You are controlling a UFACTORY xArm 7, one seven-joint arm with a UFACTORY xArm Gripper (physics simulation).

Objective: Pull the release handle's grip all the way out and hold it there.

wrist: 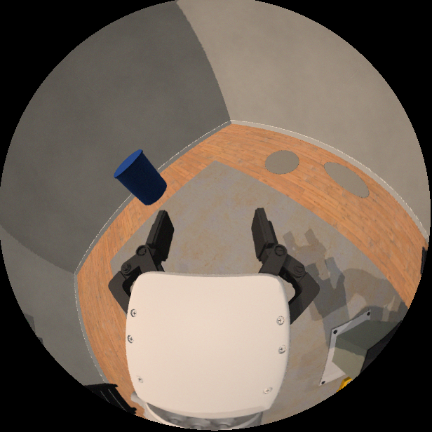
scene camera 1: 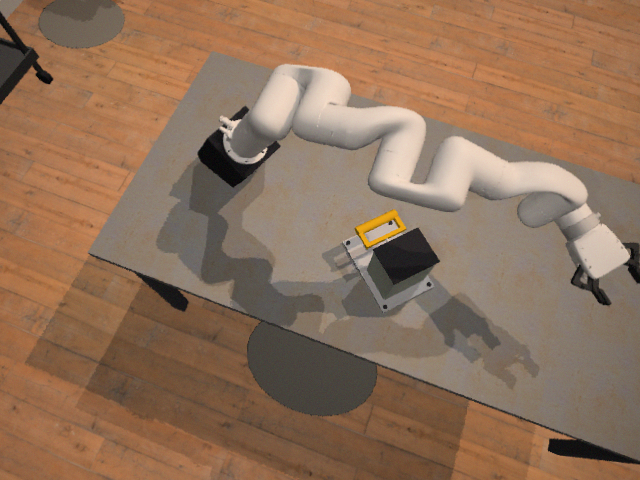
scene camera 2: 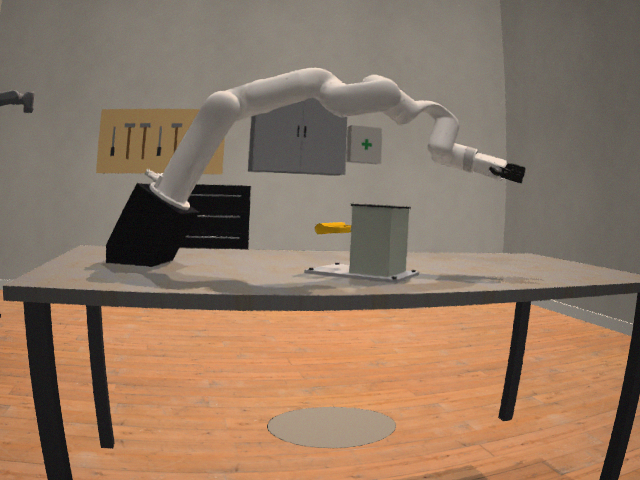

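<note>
The release handle's yellow grip (scene camera 1: 376,221) (scene camera 2: 328,228) (wrist: 345,384) is a rectangular loop. It sticks out level from the side of a grey-green box with a black top (scene camera 1: 405,255) (scene camera 2: 378,240) (wrist: 352,352), on the side toward the arm's base, above the table. How far it is pulled out, I cannot tell. The box stands on a white bolted plate (scene camera 1: 408,296) (scene camera 2: 328,270) (wrist: 330,367). My gripper (scene camera 1: 621,290) (scene camera 2: 523,173) (wrist: 210,218) is wide open and empty, high above the table's right part. It is well apart from the grip, on the box's other side, and points away from it.
The table (scene camera 1: 289,206) (scene camera 2: 465,263) (wrist: 210,195) carries the arm's black base (scene camera 1: 219,161) (scene camera 2: 147,227) at its left end. My arm arches above the table. A blue bin (wrist: 145,182) shows beyond the table in the wrist view. Cabinets and a tool board (scene camera 2: 108,116) are at the back wall.
</note>
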